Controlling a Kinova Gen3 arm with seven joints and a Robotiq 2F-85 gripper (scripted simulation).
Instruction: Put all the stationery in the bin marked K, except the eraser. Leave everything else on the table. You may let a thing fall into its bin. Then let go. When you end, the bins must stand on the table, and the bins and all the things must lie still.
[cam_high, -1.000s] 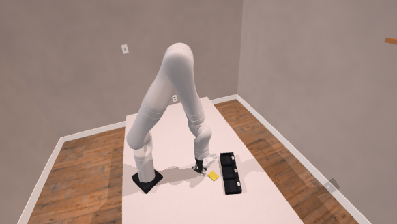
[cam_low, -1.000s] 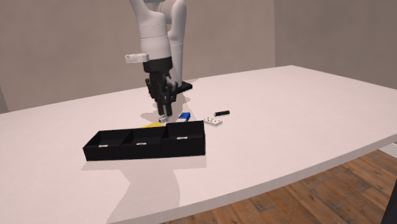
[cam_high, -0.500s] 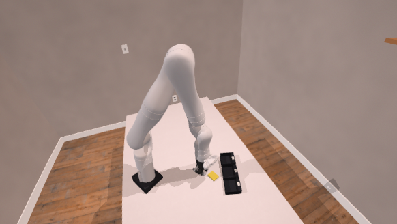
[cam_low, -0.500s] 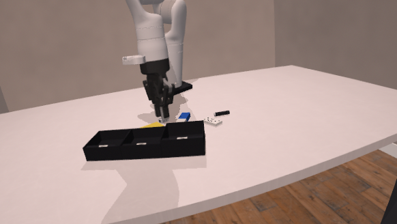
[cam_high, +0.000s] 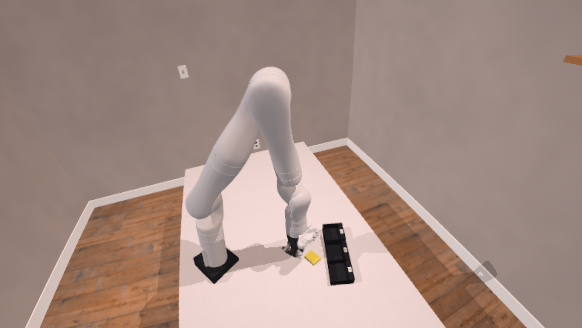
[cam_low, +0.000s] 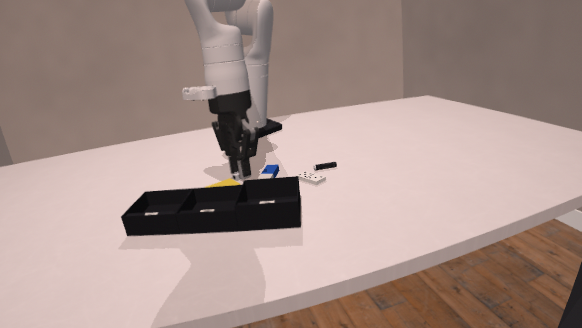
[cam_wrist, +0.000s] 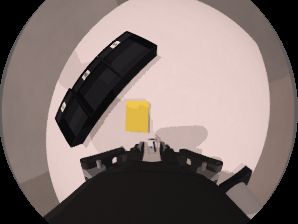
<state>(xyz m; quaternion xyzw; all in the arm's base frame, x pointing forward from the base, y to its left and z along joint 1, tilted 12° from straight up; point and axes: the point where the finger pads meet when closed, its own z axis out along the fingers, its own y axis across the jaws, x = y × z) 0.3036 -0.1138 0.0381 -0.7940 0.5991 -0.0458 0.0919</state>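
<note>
The white-grey thing lies 1 cm to the right of my hand and 1 cm below it. Round my hand: blue block: 4 cm ahead, 4 cm to the left, 2 cm below; white domino: 8 cm ahead, 10 cm to the left, 2 cm below; yellow pad: 4 cm ahead, 4 cm to the right, 2 cm below.
</note>
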